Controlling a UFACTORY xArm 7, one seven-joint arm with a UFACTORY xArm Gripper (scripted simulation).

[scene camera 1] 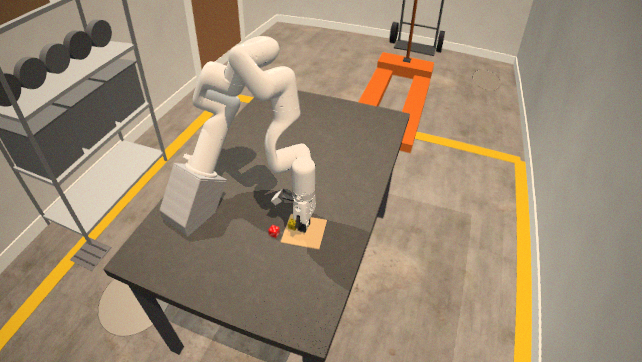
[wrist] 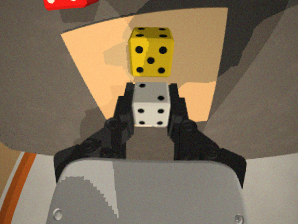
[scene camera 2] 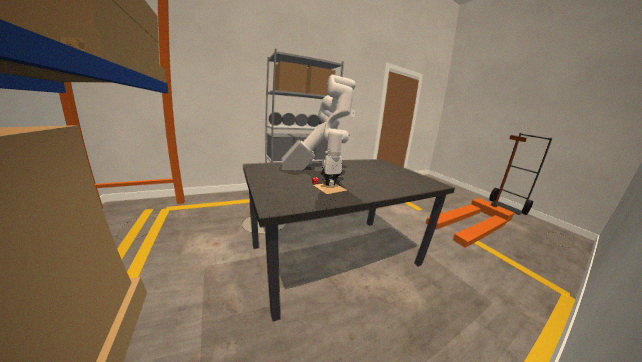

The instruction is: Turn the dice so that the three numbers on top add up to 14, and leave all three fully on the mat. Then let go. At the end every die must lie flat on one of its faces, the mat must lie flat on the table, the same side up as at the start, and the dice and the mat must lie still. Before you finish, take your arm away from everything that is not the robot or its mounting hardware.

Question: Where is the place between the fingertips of the gripper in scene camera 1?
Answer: At 304, 227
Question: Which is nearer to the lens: the yellow die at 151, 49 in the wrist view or the mat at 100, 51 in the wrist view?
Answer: The yellow die.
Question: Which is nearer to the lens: the white die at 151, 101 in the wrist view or the mat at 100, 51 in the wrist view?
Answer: The white die.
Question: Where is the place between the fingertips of the gripper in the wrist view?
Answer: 151, 94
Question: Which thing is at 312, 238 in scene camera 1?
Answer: A mat.
